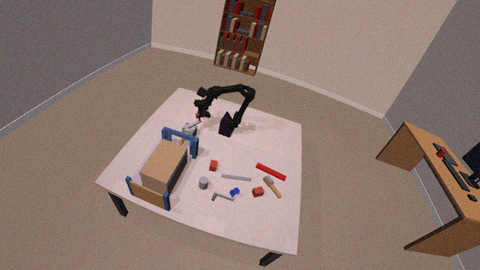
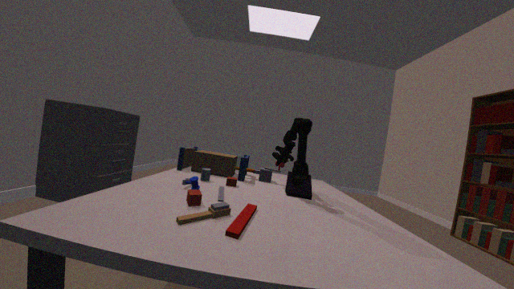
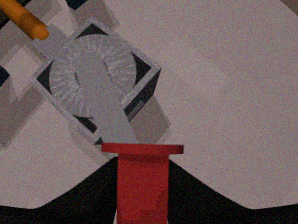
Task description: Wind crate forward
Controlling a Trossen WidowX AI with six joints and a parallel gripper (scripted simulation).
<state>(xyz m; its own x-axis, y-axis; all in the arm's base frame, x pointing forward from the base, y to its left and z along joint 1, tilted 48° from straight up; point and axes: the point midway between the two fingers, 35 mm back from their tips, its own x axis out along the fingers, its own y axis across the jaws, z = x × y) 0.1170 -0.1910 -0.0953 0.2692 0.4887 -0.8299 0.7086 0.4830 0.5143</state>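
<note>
The winch handle is 30 mm below my gripper tip and 20 mm ahead of it. Round my gripper tip: blue frame 240 mm ahead, 30 mm below; red knob 10 mm to the left, 10 mm behind; grey winch 100 mm below, 70 mm ahead, 30 mm to the right.
</note>
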